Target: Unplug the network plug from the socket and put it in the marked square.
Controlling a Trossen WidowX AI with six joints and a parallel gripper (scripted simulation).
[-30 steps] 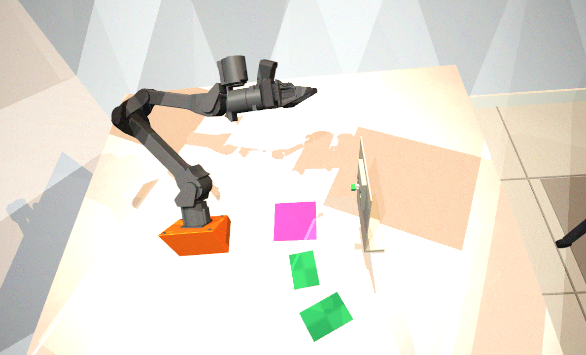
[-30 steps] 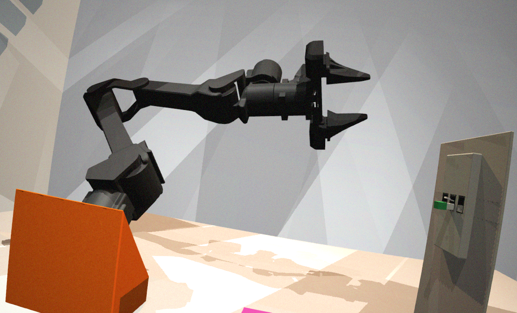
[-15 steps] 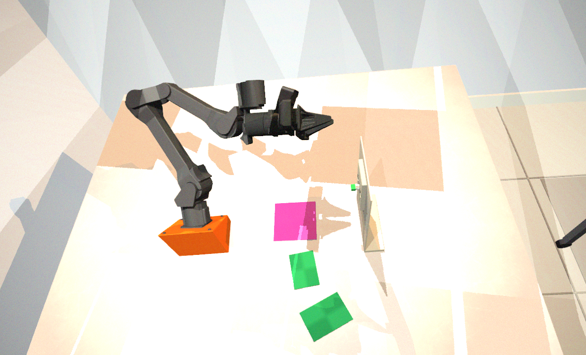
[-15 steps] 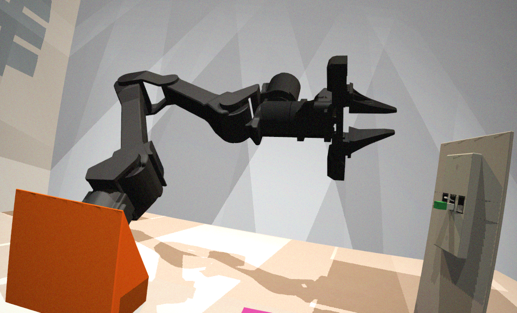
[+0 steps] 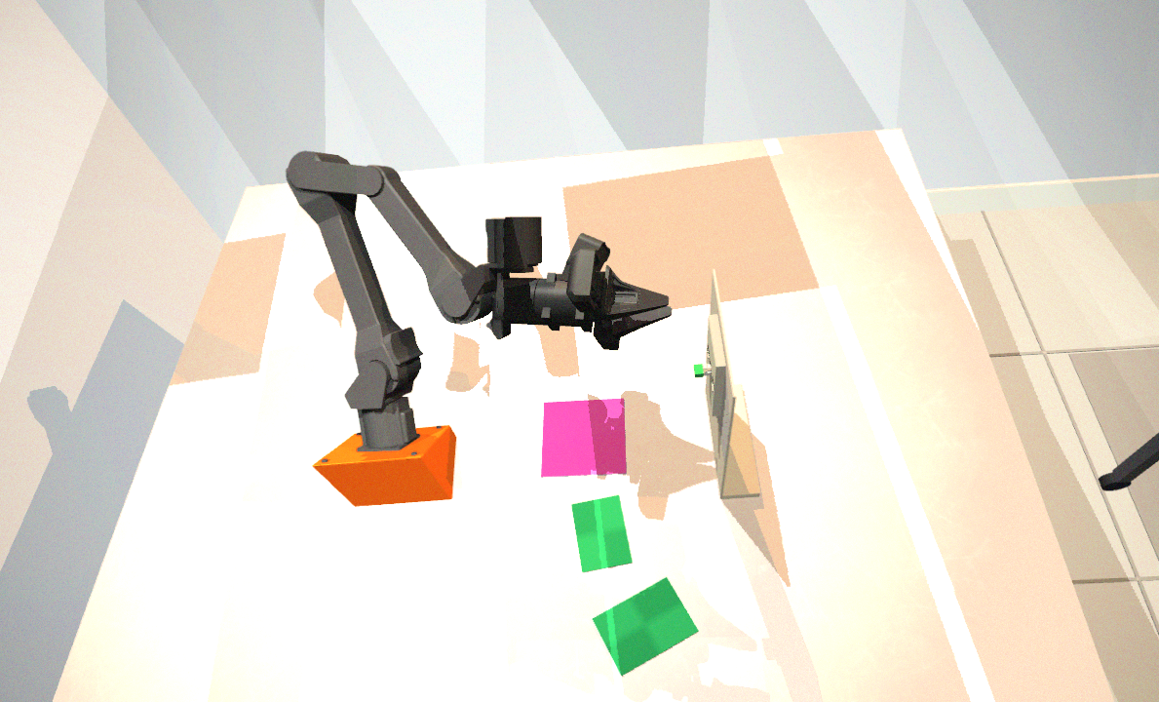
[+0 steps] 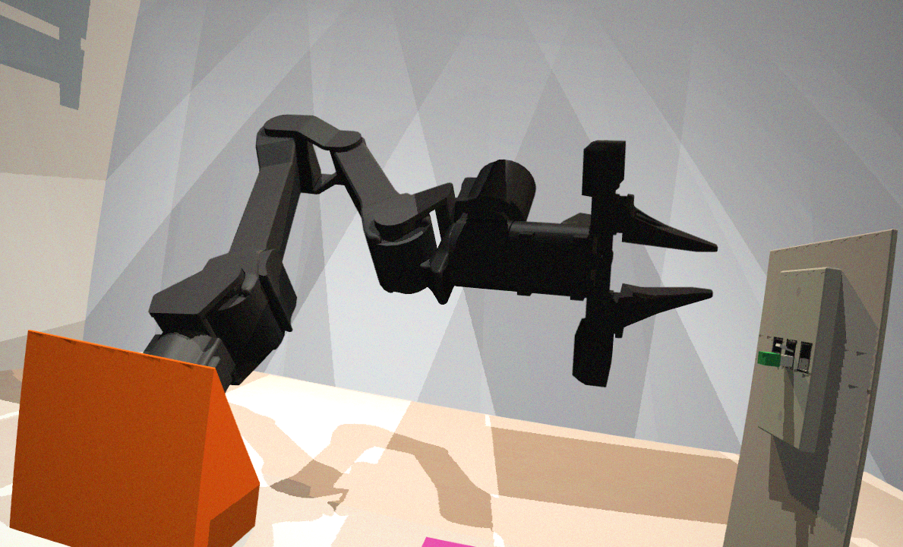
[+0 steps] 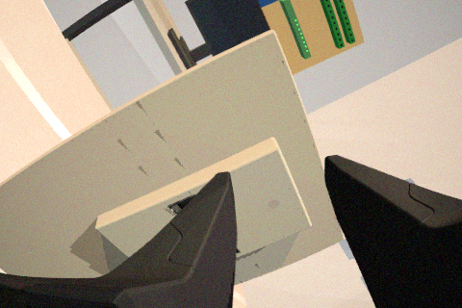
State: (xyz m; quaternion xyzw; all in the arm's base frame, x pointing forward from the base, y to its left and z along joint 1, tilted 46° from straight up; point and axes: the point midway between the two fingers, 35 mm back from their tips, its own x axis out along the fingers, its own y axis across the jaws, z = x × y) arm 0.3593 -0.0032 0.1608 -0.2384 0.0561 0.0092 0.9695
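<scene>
My gripper tip is now 5 cm to the left of the network plug, 5 cm short of it and 5 cm above it. The rest, counted from my gripper tip: upright panel 13 cm below, 7 cm ahead, 5 cm to the right; then magenta square 25 cm below, 13 cm behind, 5 cm to the right.
</scene>
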